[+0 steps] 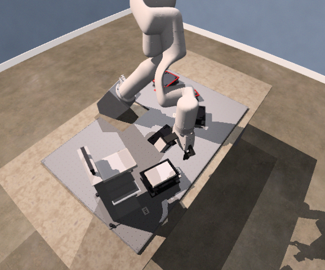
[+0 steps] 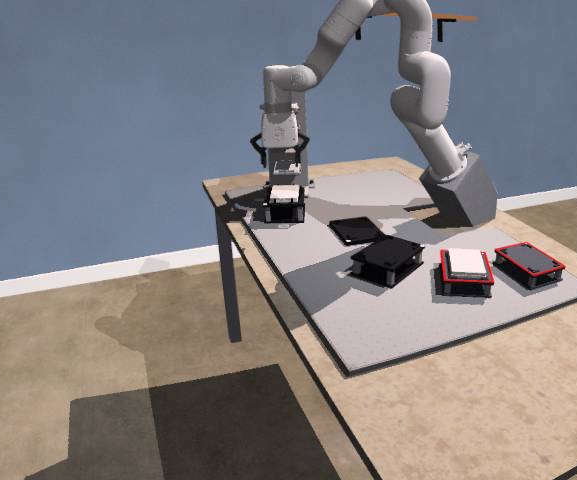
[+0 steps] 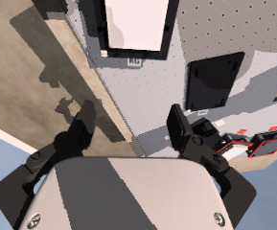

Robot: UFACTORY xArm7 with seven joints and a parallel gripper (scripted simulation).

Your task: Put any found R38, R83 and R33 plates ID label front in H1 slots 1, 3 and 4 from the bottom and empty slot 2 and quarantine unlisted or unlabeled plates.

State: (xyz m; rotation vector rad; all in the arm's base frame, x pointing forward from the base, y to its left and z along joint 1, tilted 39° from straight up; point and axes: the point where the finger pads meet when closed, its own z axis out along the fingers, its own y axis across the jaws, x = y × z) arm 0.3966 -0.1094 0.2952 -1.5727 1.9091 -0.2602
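Right now the RG deck label is 19 cm below my hand and 1 cm to the left of it. From my hand the other things lie so: plate hotel H1 (37 cm to the right, 3 cm behind, 1 cm below); pale plate (29 cm to the right, 9 cm below, 3 cm behind); H1 deck label (25 cm to the right, 19 cm below, 8 cm ahead).
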